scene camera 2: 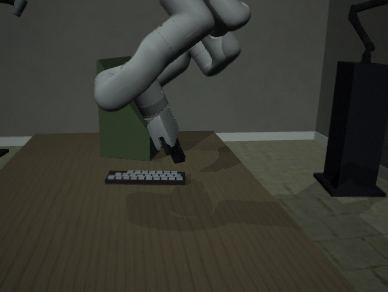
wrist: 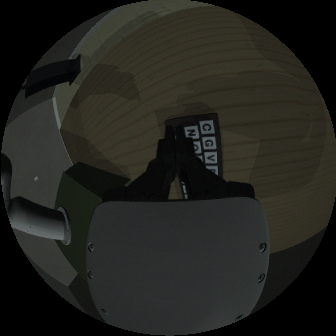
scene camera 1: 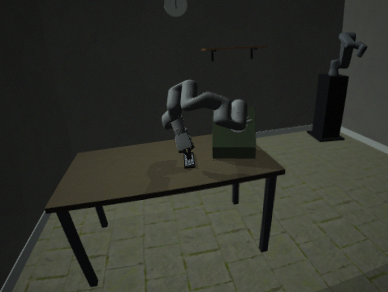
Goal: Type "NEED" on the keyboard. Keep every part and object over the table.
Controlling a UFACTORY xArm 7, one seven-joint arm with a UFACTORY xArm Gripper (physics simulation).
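Where they show: gripper, fingertip midpoint: [scene camera 2: 180,160] [wrist: 175,136] [scene camera 1: 190,159]; arm's base, origin of the base link: [wrist: 63,225].
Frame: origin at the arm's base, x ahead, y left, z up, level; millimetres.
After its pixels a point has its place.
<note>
The dark keyboard [scene camera 1: 189,164] @[z -195, x 349, y 155 mm] [scene camera 2: 145,181] @[z -205, x 385, y 66 mm] [wrist: 218,150] @[z -202, x 381, y 124 mm] with white keys lies flat on the table [scene camera 1: 105,172] @[z -215, x 915, y 146 mm] [scene camera 2: 90,240] @[z -215, x 674, y -9 mm] [wrist: 220,55] @[z -215, x 407, y 256 mm]. In the wrist view the C key [wrist: 206,126] @[z -197, x 369, y 158 mm], G key [wrist: 209,143] @[z -197, x 370, y 136 mm], V key [wrist: 211,157] @[z -197, x 371, y 116 mm] and N key [wrist: 190,132] @[z -197, x 347, y 151 mm] show. The key beside N is partly covered, and the fingers hide the row on the other side of N and much of the near part. My gripper [scene camera 1: 188,155] @[z -158, x 342, y 158 mm] [scene camera 2: 178,159] @[z -158, x 342, y 158 mm] [wrist: 175,136] @[z -158, x 342, y 158 mm] is shut and empty, tilted, its tips just beside N at the keyboard's C-N end. In scene camera 2 the tips appear a little above and behind that end; contact cannot be told.
A green block with a sloped face [scene camera 1: 234,152] @[z -169, x 41, y 86 mm] [scene camera 2: 124,137] @[z -142, x 170, y -27 mm] [wrist: 75,200] @[z -92, x 66, y 56 mm] stands on the table near the keyboard, behind it in scene camera 2. A black pedestal [scene camera 1: 331,107] [scene camera 2: 357,130] with another arm stands on the floor away from the table.
</note>
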